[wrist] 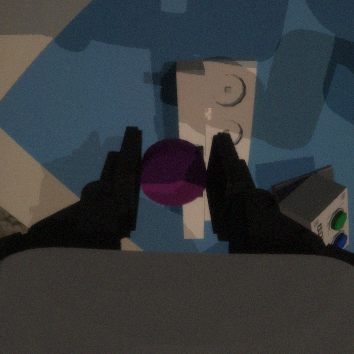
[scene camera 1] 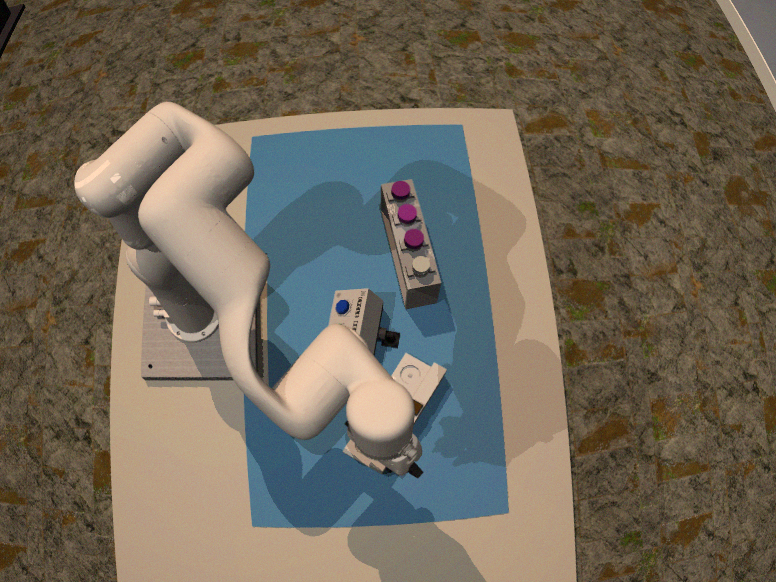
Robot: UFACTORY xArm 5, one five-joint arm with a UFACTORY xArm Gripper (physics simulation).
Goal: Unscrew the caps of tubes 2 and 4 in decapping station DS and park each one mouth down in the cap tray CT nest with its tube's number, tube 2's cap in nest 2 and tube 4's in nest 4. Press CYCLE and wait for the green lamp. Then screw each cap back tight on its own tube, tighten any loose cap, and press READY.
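Frame: origin at the arm's base, x ahead, y left, z up, level; metres.
Seen in the pictures: gripper, fingertip midpoint: (wrist: 175, 154); arm's base, link origin: (scene camera 1: 193, 312).
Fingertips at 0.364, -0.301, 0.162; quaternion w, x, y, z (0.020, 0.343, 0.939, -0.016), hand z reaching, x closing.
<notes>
Pixels of each thing's top centre, then the offset from my fingertips to it, as dx, dy, dz. "*": a spot on its surface instead. Level surfaces: height alone.
- purple cap, top centre: (wrist: 172, 182) +0.008, +0.009, +0.007
- white cap tray, top centre: (wrist: 218, 174) (scene camera 1: 394, 408) +0.022, +0.108, -0.127
- uncapped pale tube, top centre: (scene camera 1: 421, 264) +0.071, +0.348, -0.061
- button box, top centre: (wrist: 327, 247) (scene camera 1: 352, 317) -0.047, +0.265, -0.097
- blue button, top centre: (wrist: 341, 246) (scene camera 1: 342, 305) -0.064, +0.291, -0.106
- green button, top centre: (wrist: 340, 225) -0.073, +0.247, -0.106
- black fitting, surface spot: (scene camera 1: 389, 338) * +0.017, +0.250, -0.168
- blue mat, surface height: dz -0.181
- beige table, surface height: dz -0.184
My gripper (scene camera 1: 401, 471) (wrist: 175, 154) is shut on a purple cap (wrist: 173, 172), held above one side of the white cap tray (scene camera 1: 432, 379) (wrist: 192, 100). The arm hides the cap and much of the tray in the scene view. Two tray nests (wrist: 229, 90) (wrist: 233, 132) show empty in the wrist view; the fingers and cap cover others. Decapping station DS (scene camera 1: 424, 295) holds three tubes with purple caps (scene camera 1: 400, 189) (scene camera 1: 407, 213) (scene camera 1: 413, 238) and one uncapped pale tube (scene camera 1: 421, 265) at its near end. The button box (scene camera 1: 372, 313) (wrist: 310, 200) has a blue button (scene camera 1: 342, 306) (wrist: 341, 240) and a green button (wrist: 339, 220).
A black fitting (scene camera 1: 389, 338) sticks out from the button box towards the space between station and tray. The blue mat (scene camera 1: 300, 156) lies under the station, box and tray on the beige table (scene camera 1: 175, 469). The arm's base plate (scene camera 1: 188, 366) stands at the left.
</notes>
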